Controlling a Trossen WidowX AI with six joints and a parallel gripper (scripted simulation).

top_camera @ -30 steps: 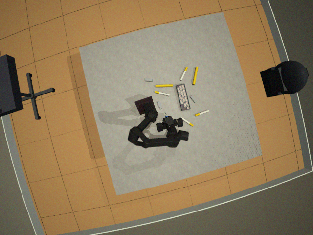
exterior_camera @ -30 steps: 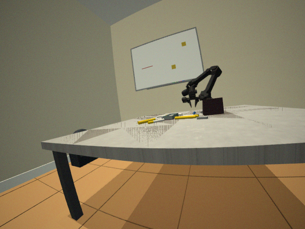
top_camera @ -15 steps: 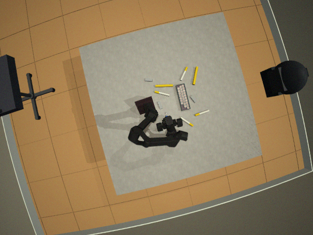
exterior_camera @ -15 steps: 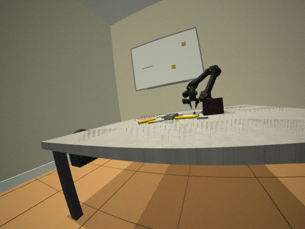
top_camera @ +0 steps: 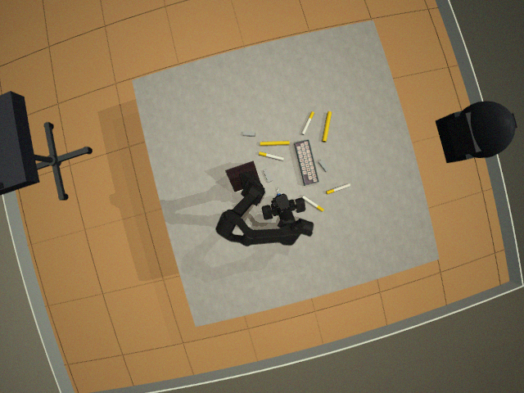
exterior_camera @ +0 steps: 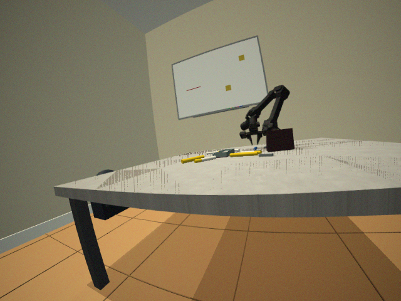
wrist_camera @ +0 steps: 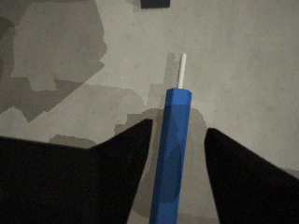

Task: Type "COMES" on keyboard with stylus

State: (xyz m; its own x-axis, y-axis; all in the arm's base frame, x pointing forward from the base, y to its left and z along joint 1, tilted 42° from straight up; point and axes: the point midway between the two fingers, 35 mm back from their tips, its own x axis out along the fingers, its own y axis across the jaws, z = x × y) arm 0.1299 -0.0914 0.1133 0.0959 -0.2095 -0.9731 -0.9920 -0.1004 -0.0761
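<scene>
My gripper tip is 20 mm to the right of the stylus and 30 mm above it. The rest, counted from my gripper tip: stylus tip 50 mm to the left, 30 mm below.
</scene>
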